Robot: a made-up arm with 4 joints.
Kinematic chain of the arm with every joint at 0, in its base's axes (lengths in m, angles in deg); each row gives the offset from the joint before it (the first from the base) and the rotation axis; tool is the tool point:
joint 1: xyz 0 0 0.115 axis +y
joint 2: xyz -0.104 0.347 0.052 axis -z
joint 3: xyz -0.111 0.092 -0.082 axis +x
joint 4: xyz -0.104 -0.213 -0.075 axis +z
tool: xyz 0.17 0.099 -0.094
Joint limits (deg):
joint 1: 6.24..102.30
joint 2: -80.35..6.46
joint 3: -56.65..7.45
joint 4: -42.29..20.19
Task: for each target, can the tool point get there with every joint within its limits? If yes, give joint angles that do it. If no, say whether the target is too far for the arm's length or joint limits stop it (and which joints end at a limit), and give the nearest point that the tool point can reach.
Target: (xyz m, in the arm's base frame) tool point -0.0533 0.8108 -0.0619
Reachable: no: joint limits stop it (at a limit: joint 1, joint 2, joint 3, joint 4) | nearest point -0.2083 0.4098 -0.0690 | short by 0.430 m
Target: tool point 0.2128 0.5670 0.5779
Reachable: no: joint limits stop it (at a limit: joint 1, joint 2, joint 3, joint 4) | nearest point -0.0269 0.2747 0.3280 | short by 0.453 m
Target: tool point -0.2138 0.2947 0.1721
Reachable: yes | joints 82.85 -53.47 2.42 -10.62
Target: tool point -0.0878 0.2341 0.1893
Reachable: yes | joints 79.36 -44.71 -51.19 11.82
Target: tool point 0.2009 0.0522 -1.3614
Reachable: no: too far | nearest point -0.0110 0.2720 -0.1157 | short by 1.283 m
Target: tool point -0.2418 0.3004 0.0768
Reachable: yes | joints 38.99 -27.55 -10.83 14.27
